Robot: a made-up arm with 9 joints. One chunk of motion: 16 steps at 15 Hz.
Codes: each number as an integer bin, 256 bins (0 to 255) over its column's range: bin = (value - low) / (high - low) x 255, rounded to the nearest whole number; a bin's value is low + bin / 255 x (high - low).
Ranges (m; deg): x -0.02..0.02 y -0.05..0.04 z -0.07..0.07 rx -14..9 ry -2..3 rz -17..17
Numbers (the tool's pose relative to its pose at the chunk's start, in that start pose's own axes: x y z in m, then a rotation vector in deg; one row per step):
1: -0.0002 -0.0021 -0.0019 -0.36 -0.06 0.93
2: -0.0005 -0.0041 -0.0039 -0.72 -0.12 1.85
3: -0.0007 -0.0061 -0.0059 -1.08 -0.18 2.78
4: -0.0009 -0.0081 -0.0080 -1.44 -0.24 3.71
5: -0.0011 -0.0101 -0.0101 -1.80 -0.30 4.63
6: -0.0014 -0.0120 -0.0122 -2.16 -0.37 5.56
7: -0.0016 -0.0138 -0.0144 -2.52 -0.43 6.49
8: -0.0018 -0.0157 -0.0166 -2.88 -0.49 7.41
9: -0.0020 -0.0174 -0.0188 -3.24 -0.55 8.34
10: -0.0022 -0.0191 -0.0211 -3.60 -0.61 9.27
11: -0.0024 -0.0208 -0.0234 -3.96 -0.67 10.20
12: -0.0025 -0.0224 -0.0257 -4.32 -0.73 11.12
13: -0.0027 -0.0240 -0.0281 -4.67 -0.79 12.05
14: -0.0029 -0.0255 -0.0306 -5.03 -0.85 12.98
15: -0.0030 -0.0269 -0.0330 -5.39 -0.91 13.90
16: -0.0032 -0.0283 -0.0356 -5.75 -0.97 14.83
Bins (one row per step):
1: 126 136 124 151 99 134
2: 124 130 120 147 96 141
3: 123 124 117 143 93 148
4: 122 119 113 139 90 155
5: 120 113 109 135 87 162
6: 119 108 105 131 83 169
7: 117 103 101 127 80 176
8: 116 97 97 123 77 183
9: 115 92 93 119 74 190
10: 113 88 89 115 71 197
11: 112 83 85 111 68 204
12: 112 78 81 107 65 211
13: 110 74 76 103 62 218
14: 109 69 72 99 59 225
15: 108 65 67 95 56 232
16: 107 61 63 91 53 239

